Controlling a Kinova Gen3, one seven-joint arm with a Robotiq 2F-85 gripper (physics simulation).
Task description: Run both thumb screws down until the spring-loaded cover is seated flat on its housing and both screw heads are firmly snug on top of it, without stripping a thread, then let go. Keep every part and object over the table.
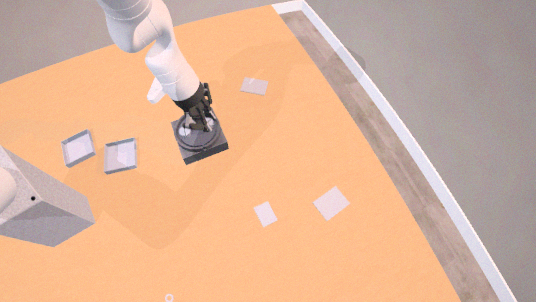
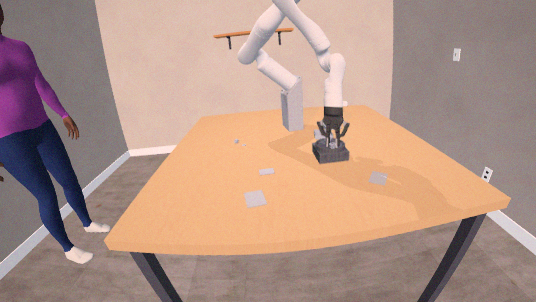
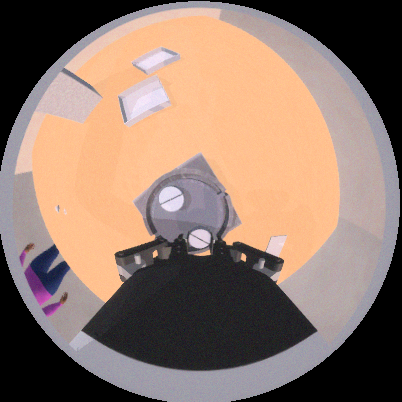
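Pixels of known places: gripper, fingertip midpoint: (image 1: 210, 125) (image 2: 332, 147) (image 3: 199, 237); arm's base at its link origin: (image 2: 291, 83).
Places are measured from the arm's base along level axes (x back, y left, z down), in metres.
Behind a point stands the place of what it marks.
Observation:
The square dark grey housing (image 1: 214, 148) {z 0.218, x -0.429, y -0.039 m} (image 2: 331, 157) {z 0.227, x -0.474, y 0.003 m} (image 3: 200, 162) {z 0.210, x -0.373, y 0.087 m} stands on the table with the round grey cover (image 1: 197, 139) {z 0.198, x -0.401, y -0.002 m} (image 3: 200, 212) {z 0.198, x -0.423, y 0.044 m} on it. Two pale slotted screw heads show above the cover. The free thumb screw (image 1: 184, 131) {z 0.185, x -0.381, y 0.030 m} (image 3: 171, 199) {z 0.184, x -0.384, y 0.031 m} stands apart from the fingers. My gripper (image 1: 209, 122) {z 0.196, x -0.450, y 0.018 m} (image 2: 333, 145) {z 0.196, x -0.450, y 0.018 m} (image 3: 199, 237) {z 0.196, x -0.450, y 0.018 m} points down over the cover and is shut on the other thumb screw (image 3: 200, 238) {z 0.183, x -0.446, y 0.023 m}, one finger on each side of its head. Whether the cover lies flat on the housing cannot be told, and the gap under each head is hidden.
Two shallow trays (image 1: 78, 148) {z 0.249, x -0.080, y 0.203 m} (image 1: 120, 156) {z 0.249, x -0.190, y 0.102 m} lie between the housing and the arm's base (image 1: 55, 220) {z 0.140, x -0.026, y -0.045 m} (image 2: 292, 110) {z 0.134, x -0.064, y -0.020 m}. Flat pale plates (image 1: 254, 86) {z 0.247, x -0.646, y 0.108 m} (image 1: 265, 214) {z 0.246, x -0.450, y -0.253 m} (image 1: 331, 203) {z 0.247, x -0.607, y -0.323 m} lie around the housing. A small ring (image 1: 169, 298) {z 0.247, x -0.162, y -0.305 m} lies farther off. A person (image 2: 30, 100) stands beside the table.

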